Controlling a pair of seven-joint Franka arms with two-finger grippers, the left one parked.
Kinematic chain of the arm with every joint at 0, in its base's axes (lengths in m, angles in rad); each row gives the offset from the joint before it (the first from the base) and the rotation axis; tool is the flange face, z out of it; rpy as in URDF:
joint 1: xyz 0 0 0.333 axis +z
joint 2: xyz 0 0 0 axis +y
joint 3: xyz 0 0 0.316 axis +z
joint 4: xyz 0.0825 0 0 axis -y
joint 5: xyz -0.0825 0 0.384 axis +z
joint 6: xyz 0 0 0 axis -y
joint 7: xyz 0.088 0 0 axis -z
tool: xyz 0 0 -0.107 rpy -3.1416 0 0
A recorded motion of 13 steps. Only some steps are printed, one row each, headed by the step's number.
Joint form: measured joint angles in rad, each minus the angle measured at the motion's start. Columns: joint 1, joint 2, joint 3, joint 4, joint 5, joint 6, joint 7.
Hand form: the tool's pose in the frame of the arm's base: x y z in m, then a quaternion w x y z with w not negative. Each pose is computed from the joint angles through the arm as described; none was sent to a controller.
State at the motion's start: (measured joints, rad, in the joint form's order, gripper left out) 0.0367 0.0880 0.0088 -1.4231 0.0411 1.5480 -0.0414
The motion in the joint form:
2: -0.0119 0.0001 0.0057 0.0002 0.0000 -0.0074 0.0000
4: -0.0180 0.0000 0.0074 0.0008 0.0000 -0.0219 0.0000
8: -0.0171 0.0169 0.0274 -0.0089 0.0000 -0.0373 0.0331
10: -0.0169 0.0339 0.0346 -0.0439 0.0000 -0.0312 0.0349
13: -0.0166 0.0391 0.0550 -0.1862 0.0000 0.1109 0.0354
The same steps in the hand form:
2: 0.5789 0.0268 0.6416 0.02115 -0.99882 -0.04121 -0.01482
4: 0.5774 0.0242 0.6406 0.02120 -0.99898 -0.03917 -0.00797
8: 0.5802 0.0358 0.6250 0.02210 -0.99912 -0.03292 0.01359
10: 0.5844 0.0400 0.5993 0.02215 -0.99847 -0.03512 0.03662
13: 0.5914 0.0518 0.5408 0.02290 -0.99806 -0.04219 0.03953

